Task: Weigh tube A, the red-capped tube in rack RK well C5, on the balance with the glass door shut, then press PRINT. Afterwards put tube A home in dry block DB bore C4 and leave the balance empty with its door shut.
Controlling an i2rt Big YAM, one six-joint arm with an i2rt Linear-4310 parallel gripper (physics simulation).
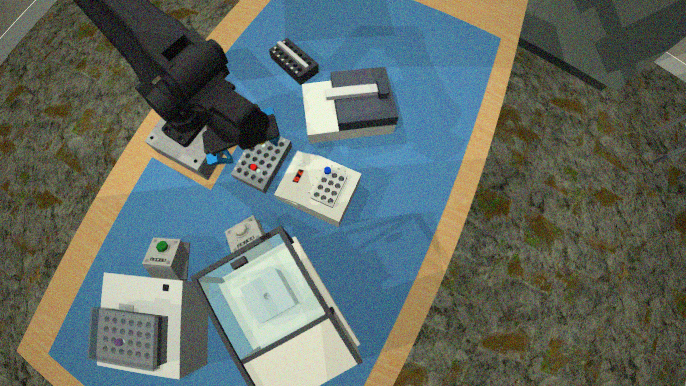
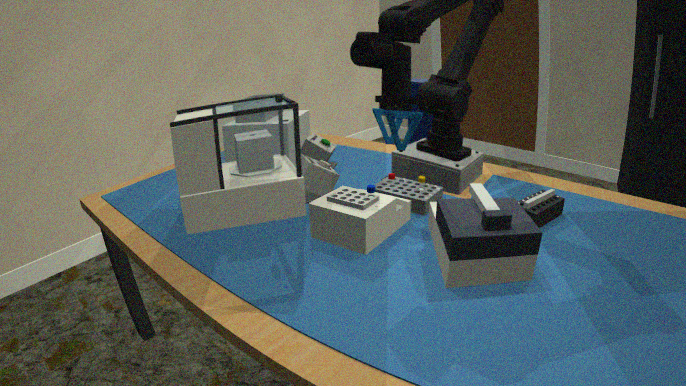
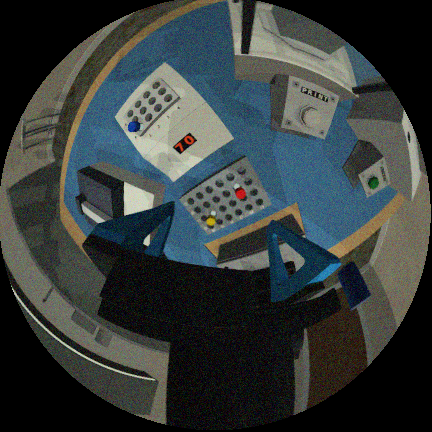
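Seen in the pictures: gripper, fingertip midpoint: [image 1: 254, 152] [image 2: 394, 147] [image 3: 224, 216]; arm's base at its link origin: [image 1: 190, 121] [image 2: 444, 152] [image 3: 268, 276].
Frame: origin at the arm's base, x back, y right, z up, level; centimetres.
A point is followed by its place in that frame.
Note:
The red-capped tube [image 1: 253, 167] {x -20.6, y 1.4, z -0.5 cm} [image 2: 391, 176] {x -21.0, y 0.9, z -0.7 cm} [image 3: 240, 193] {x -20.5, y 1.3, z -0.5 cm} stands in the grey rack [image 1: 248, 183] {x -20.7, y 4.5, z -2.9 cm} [image 2: 419, 204] {x -23.3, y -7.4, z -3.8 cm} [image 3: 247, 164] {x -23.1, y 3.8, z -2.8 cm}. My gripper [image 1: 252, 147] {x -21.4, y -0.2, z 5.6 cm} [image 2: 401, 146] {x -21.4, y -0.2, z 5.6 cm} [image 3: 224, 216] {x -21.4, y -0.2, z 5.6 cm} is open and empty, above the rack and apart from the tube. The white dry block [image 1: 295, 192] {x -31.5, y 1.3, z -0.3 cm} [image 2: 337, 225] {x -41.6, y -3.6, z -2.1 cm} [image 3: 200, 125] {x -30.6, y 1.0, z -0.7 cm} reads 70 and holds a blue-capped tube [image 1: 327, 170] {x -35.2, y -5.1, z 2.9 cm} [image 2: 370, 188] {x -35.7, y -5.6, z 2.7 cm} [image 3: 133, 126] {x -34.9, y -5.0, z 2.9 cm}. The glass-sided balance [image 1: 305, 350] {x -49.5, y 23.9, z 14.6 cm} [image 2: 240, 205] {x -47.6, y 14.9, z -1.8 cm} [image 3: 295, 65] {x -33.3, y 15.3, z 1.4 cm} has a grey holder [image 1: 266, 296] [image 2: 254, 150] inside with no tube showing; its door state is hard to tell. The PRINT button [image 1: 242, 230] {x -27.1, y 13.7, z 1.4 cm} [image 3: 313, 117] {x -26.4, y 13.9, z 1.2 cm} is beside it.
A yellow-capped tube [image 2: 422, 179] {x -18.8, y -5.1, z -0.6 cm} [image 3: 211, 221] {x -18.2, y -4.5, z -0.4 cm} shares the rack. A dark-lidded box [image 1: 365, 107] {x -34.4, y -22.1, z 2.1 cm} [image 2: 490, 235] {x -38.0, y -28.1, z 2.1 cm} [image 3: 100, 192] {x -32.8, y -19.1, z 2.2 cm} and a black strip rack [image 1: 294, 60] {x -10.9, y -27.9, z -2.2 cm} stand beyond. A green button [image 1: 161, 246] {x -13.6, y 26.4, z 1.2 cm} [image 2: 325, 142] {x -14.3, y 25.7, z 1.0 cm} [image 3: 373, 182] {x -13.7, y 26.1, z 1.1 cm} and a white machine [image 1: 192, 325] {x -29.0, y 35.1, z 2.4 cm} stand near the balance.

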